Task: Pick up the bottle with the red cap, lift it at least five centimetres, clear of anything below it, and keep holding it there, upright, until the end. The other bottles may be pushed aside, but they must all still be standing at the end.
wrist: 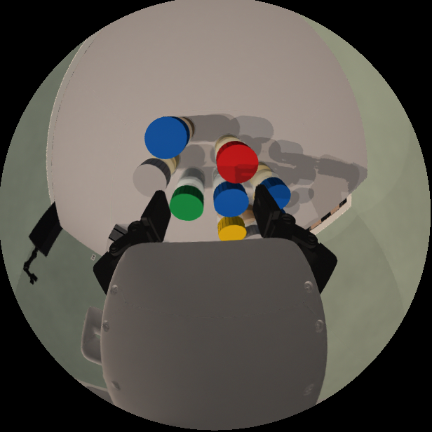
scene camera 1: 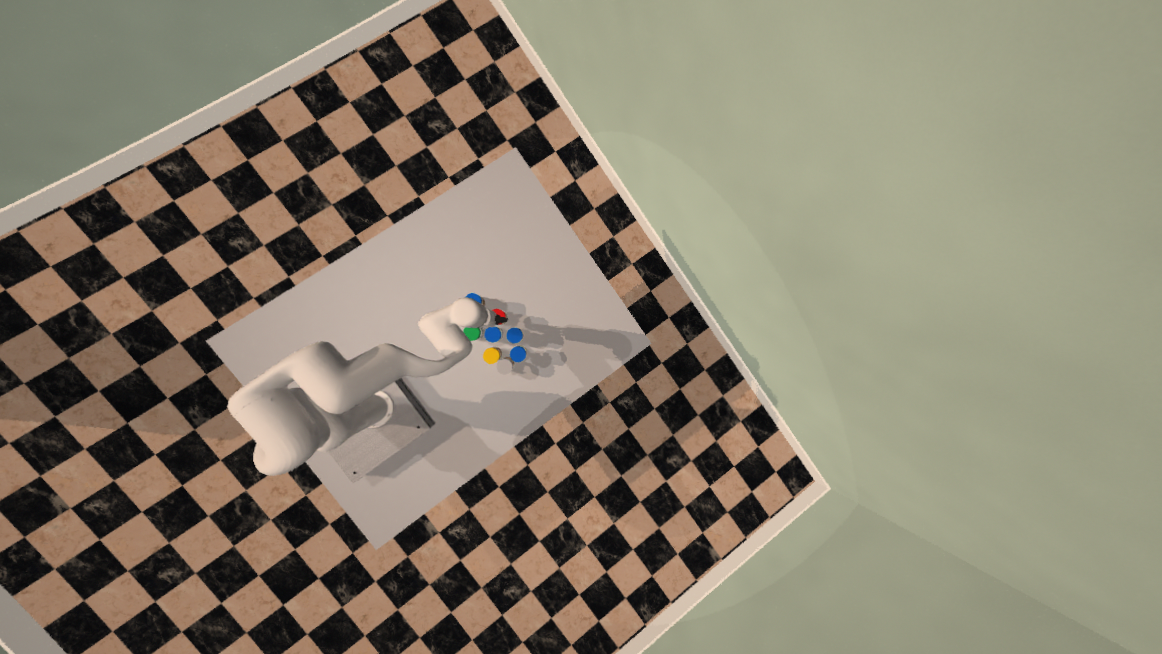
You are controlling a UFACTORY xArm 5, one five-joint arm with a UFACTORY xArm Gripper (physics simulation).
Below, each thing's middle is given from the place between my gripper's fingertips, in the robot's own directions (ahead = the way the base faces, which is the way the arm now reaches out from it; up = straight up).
The red-capped bottle [wrist: 236, 162] is 11 cm below my hand, 3 cm ahead of it and 2 cm to the right of it.
